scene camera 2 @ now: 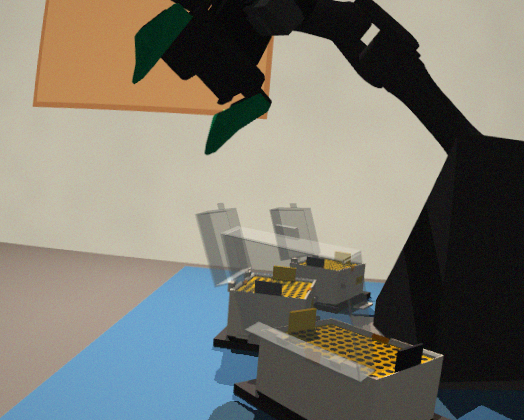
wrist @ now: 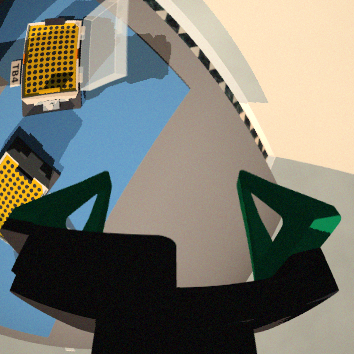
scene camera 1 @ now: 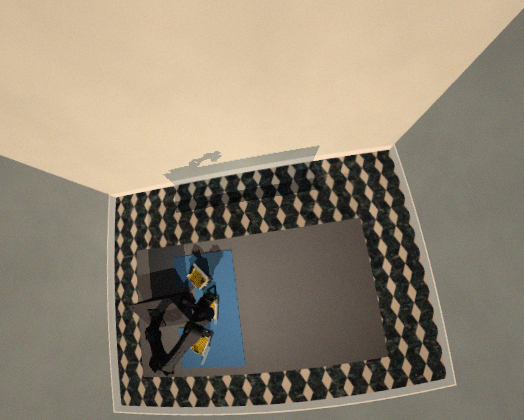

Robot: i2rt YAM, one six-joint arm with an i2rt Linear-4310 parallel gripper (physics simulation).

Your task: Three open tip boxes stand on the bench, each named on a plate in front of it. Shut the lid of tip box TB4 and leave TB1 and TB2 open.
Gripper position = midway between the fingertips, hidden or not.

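Note:
My gripper visible, (scene camera 2: pixel 174 118) and (wrist: pixel 173 177).

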